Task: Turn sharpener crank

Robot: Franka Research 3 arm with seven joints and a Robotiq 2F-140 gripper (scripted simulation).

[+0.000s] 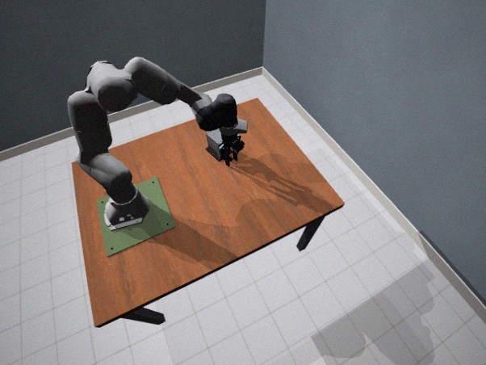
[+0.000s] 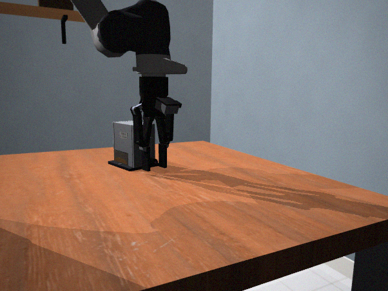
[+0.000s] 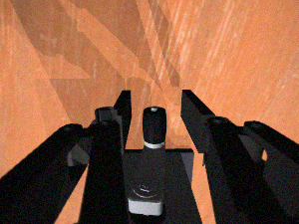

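Now: the knob 2 cm to the left of my hand and 1 cm below it. The rest, counted from my hand: crank: 2 cm to the left.
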